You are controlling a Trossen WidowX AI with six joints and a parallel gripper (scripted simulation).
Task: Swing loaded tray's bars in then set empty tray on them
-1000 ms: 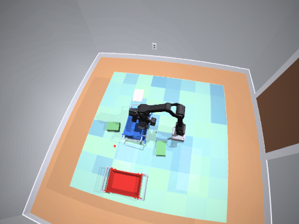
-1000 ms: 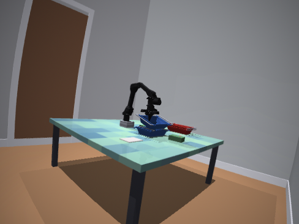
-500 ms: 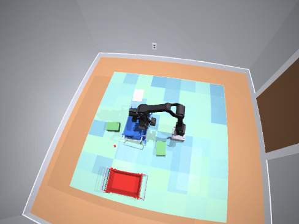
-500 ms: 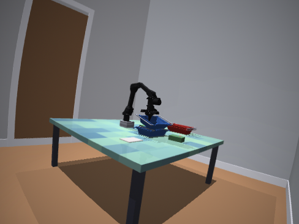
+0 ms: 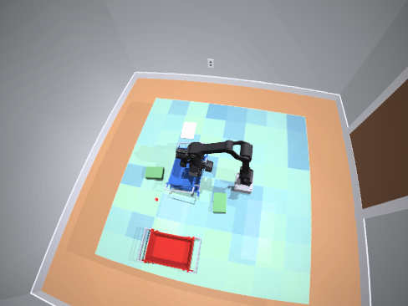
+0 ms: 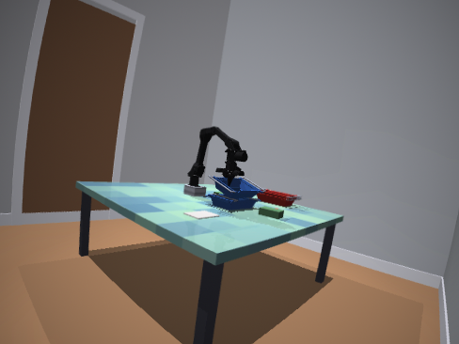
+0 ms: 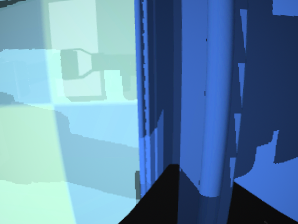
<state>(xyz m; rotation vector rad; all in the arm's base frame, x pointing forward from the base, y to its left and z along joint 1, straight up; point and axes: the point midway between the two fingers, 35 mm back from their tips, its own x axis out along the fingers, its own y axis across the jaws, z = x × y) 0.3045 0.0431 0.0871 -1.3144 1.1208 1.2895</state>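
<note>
Now: the blue tray 7 cm ahead of my gripper tip, 1 cm to the left of it and 1 cm above it. From my gripper tip the other things lie so: small red block 25 cm to the left, 21 cm ahead, 11 cm below; white flat plate 32 cm to the right, 20 cm ahead, 11 cm below.
</note>
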